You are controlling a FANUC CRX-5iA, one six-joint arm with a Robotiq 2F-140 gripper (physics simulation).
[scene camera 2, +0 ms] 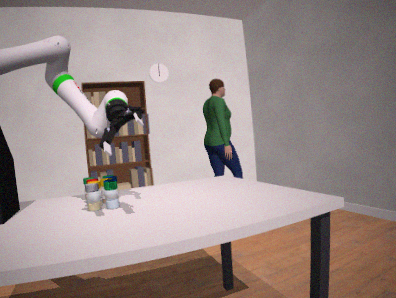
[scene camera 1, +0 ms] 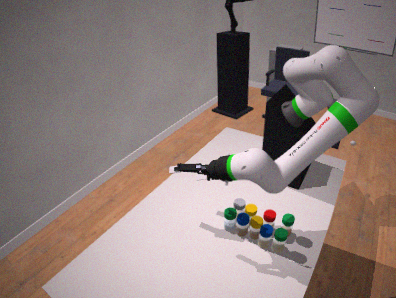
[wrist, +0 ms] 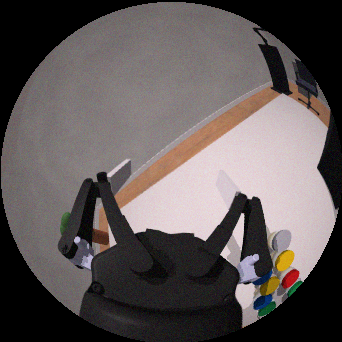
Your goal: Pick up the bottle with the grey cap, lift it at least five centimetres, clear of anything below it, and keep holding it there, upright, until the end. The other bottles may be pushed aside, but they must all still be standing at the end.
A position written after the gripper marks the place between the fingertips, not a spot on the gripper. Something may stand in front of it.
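Scene camera 2 shows the gripper (scene camera 2: 123, 138), and the wrist view shows the gripper (wrist: 173, 171) as well.
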